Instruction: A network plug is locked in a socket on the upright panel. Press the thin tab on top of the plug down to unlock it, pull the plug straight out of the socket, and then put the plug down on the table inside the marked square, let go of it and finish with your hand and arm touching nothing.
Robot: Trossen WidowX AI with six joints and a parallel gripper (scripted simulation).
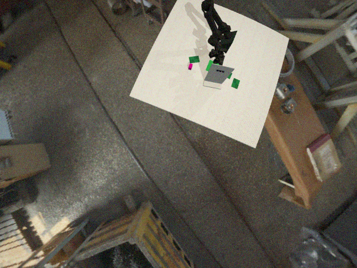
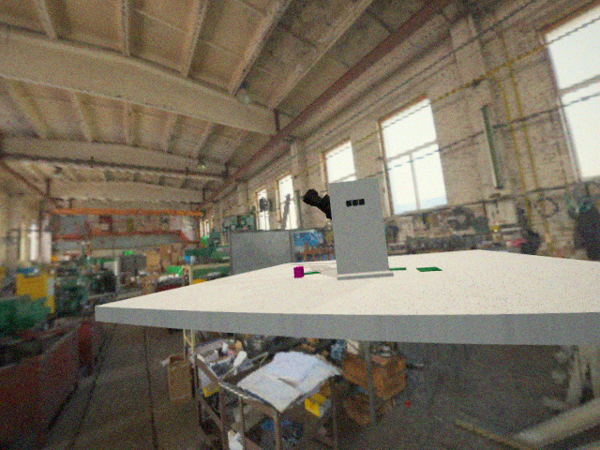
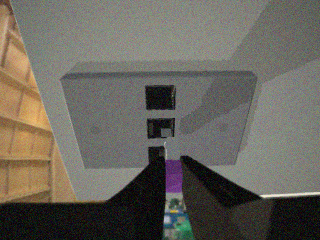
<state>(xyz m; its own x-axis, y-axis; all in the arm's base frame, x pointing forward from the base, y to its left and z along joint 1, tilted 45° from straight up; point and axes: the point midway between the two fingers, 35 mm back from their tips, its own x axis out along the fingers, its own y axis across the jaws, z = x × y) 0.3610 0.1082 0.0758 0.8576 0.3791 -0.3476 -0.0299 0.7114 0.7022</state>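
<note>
My gripper tip is 110 mm past the bright green square, 50 mm to the left of it and 240 mm above it. Also, from my gripper tip: grey panel 50 mm ahead, 10 mm to the left, 90 mm below; then purple plug right at my gripper tip.
</note>
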